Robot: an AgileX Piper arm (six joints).
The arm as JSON. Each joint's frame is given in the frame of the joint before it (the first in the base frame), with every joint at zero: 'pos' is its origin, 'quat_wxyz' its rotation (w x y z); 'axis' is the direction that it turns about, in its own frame. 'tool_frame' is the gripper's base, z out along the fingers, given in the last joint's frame.
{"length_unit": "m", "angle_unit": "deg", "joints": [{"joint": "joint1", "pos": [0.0, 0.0, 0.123], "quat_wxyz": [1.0, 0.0, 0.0, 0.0], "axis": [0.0, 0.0, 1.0]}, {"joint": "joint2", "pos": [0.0, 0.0, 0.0], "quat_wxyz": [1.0, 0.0, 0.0, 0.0], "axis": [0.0, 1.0, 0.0]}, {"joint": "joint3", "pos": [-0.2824, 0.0, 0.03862], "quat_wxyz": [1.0, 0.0, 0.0, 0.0], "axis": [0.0, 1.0, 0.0]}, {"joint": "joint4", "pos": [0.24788, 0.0, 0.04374], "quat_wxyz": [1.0, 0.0, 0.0, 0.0], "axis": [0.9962, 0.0, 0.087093]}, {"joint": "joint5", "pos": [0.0, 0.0, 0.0], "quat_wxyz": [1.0, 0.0, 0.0, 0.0], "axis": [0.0, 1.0, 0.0]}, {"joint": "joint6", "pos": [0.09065, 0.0, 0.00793], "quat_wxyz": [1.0, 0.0, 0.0, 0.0], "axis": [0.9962, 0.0, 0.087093]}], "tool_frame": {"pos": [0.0, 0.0, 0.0], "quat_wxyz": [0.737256, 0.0, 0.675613, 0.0]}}
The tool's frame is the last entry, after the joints.
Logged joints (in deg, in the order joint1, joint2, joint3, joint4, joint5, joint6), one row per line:
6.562, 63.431, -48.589, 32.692, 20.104, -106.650
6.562, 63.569, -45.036, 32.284, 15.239, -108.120
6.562, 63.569, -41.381, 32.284, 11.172, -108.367
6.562, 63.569, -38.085, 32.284, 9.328, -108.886
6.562, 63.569, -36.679, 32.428, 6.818, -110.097
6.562, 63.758, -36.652, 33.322, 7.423, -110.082
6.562, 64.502, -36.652, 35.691, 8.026, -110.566
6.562, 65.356, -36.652, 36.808, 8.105, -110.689
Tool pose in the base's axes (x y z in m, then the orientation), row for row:
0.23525, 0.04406, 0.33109, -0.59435, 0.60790, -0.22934, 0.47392
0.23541, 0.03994, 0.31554, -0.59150, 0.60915, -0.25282, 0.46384
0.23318, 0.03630, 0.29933, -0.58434, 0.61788, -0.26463, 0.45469
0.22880, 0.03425, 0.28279, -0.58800, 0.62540, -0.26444, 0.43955
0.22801, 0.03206, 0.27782, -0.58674, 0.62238, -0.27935, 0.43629
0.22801, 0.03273, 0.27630, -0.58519, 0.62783, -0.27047, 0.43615
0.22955, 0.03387, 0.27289, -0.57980, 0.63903, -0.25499, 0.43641
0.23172, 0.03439, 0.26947, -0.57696, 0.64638, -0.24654, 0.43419
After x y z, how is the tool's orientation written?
As a quaternion, x y z w.
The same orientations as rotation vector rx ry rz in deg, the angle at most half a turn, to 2 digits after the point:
-83.31, 85.20, -32.14
-83.28, 85.76, -35.59
-82.61, 87.35, -37.41
-83.69, 89.02, -37.64
-83.64, 88.72, -39.82
-83.42, 89.50, -38.56
-82.64, 91.09, -36.35
-82.32, 92.23, -35.18

